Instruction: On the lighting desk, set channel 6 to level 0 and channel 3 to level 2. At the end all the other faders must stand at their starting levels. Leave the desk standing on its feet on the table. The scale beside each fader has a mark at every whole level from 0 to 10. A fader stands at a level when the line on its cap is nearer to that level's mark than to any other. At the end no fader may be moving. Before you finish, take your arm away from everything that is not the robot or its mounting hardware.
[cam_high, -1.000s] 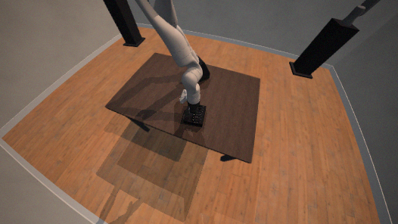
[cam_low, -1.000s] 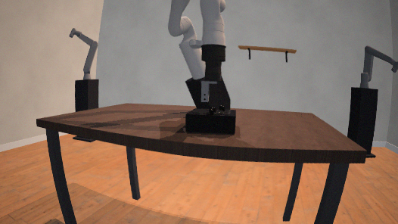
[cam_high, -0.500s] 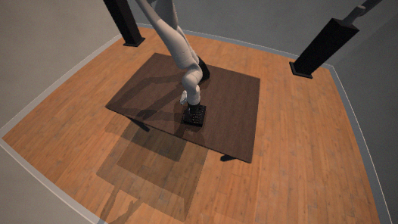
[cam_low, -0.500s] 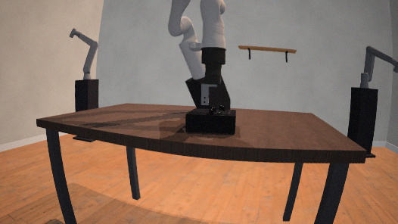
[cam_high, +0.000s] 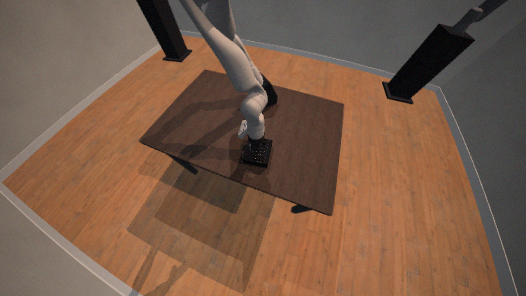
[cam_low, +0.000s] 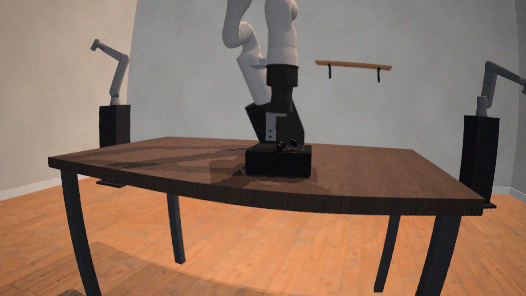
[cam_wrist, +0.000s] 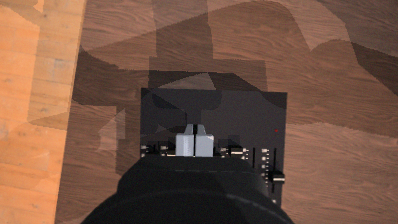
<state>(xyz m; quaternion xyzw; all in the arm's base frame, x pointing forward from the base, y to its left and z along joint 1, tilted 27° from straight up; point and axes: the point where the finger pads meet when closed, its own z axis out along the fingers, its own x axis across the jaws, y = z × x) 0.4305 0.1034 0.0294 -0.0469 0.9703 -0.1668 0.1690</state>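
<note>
My gripper is now 30 mm above the channel 3 fader cap and 20 mm to the right of it. The rest, counted from my hand: channel 5 fader cap (40 mm behind, 30 mm below, 20 mm to the left); channel 4 fader cap (30 mm to the left, 30 mm below, 20 mm behind); channel 2 fader cap (30 mm below, 20 mm to the left, 20 mm ahead).
</note>
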